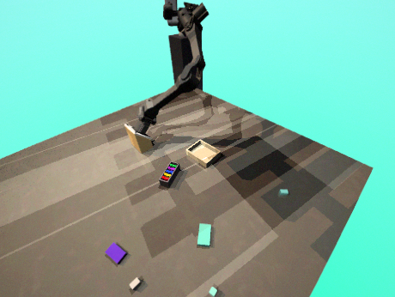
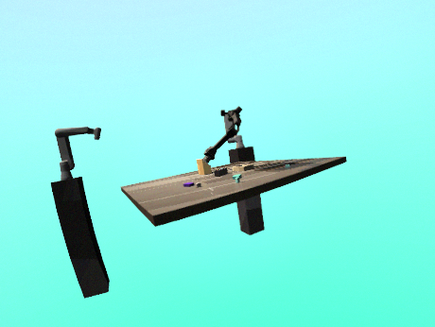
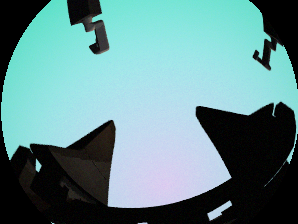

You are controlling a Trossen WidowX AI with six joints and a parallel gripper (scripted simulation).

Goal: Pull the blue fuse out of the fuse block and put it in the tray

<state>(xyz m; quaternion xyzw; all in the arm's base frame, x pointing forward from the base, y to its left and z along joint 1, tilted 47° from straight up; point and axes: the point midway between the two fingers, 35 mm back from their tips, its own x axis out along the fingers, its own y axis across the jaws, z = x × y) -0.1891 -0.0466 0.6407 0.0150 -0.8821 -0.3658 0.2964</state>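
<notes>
Right now the blue fuse is 550 mm ahead of my gripper tip, 520 mm below it and 440 mm to the right of it. The rest, counted from my gripper tip: purple fuse (540 mm ahead, 520 mm below, 420 mm to the right); then green fuse (530 mm ahead, 520 mm below, 410 mm to the right); then tan tray (550 mm below, 530 mm ahead, 240 mm to the right).
</notes>
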